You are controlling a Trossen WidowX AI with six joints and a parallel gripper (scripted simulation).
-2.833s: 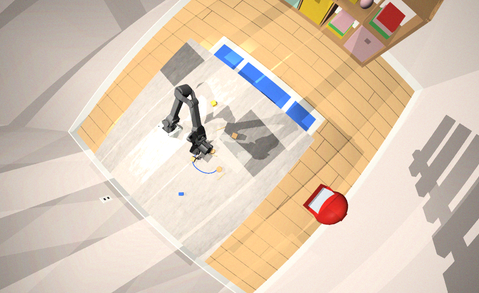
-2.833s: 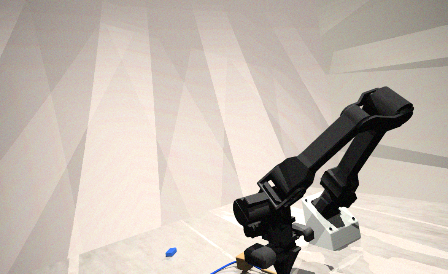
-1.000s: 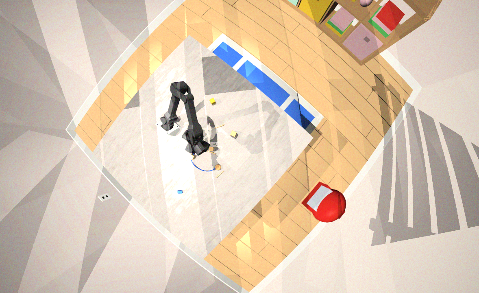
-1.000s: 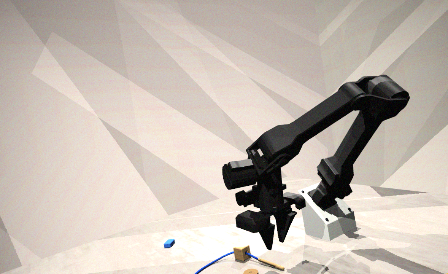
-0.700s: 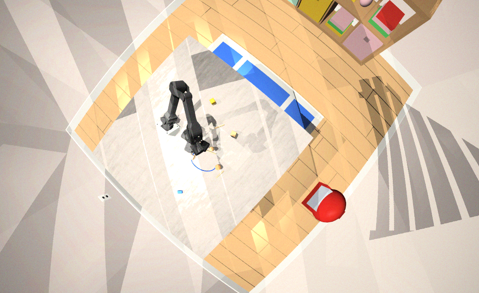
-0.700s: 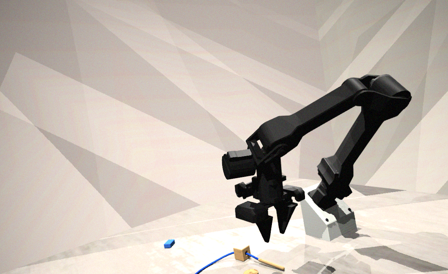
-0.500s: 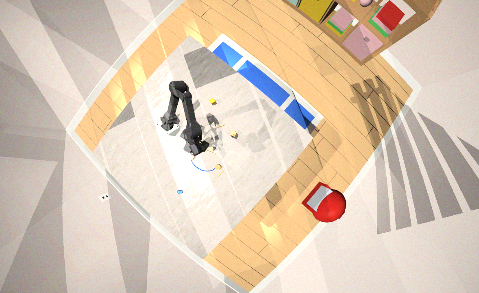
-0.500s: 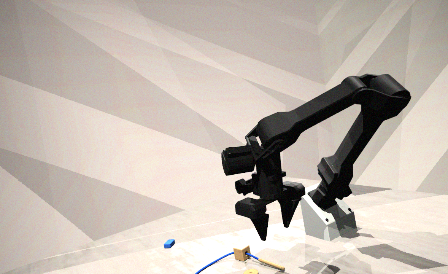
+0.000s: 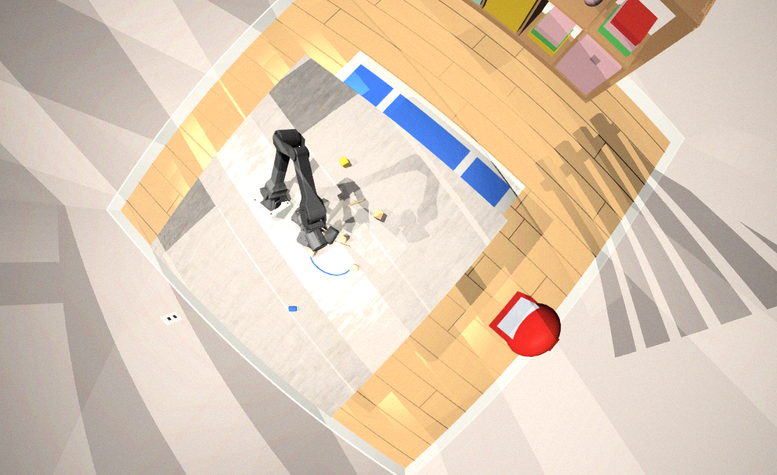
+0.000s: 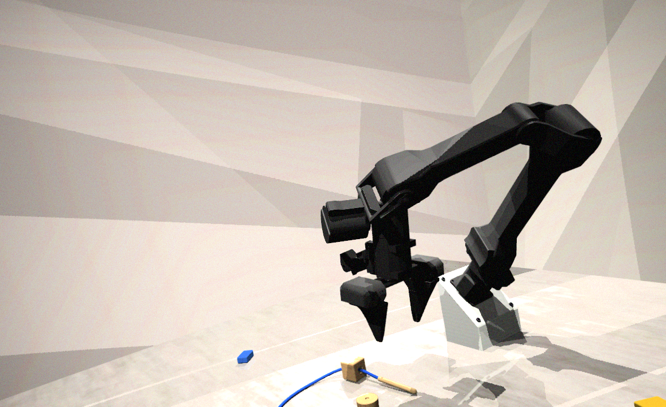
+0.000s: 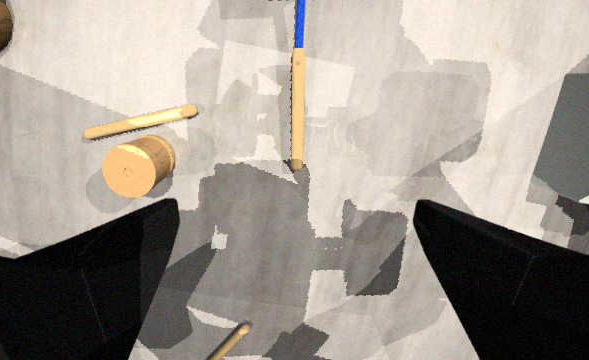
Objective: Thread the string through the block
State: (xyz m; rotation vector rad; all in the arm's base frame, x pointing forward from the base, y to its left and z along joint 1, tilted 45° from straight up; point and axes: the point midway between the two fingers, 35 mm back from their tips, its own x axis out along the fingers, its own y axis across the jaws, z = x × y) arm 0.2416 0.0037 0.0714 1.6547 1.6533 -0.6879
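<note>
The wooden cylinder lies 90 mm ahead of my gripper tip, 10 mm to the left of it and 80 mm below it. Also, from my gripper tip: yellow cube: 120 mm behind, 290 mm to the left, 80 mm below; then round button: 210 mm ahead, 60 mm to the right, 90 mm below; then blue piece: 90 mm ahead, 400 mm to the right, 90 mm below.
</note>
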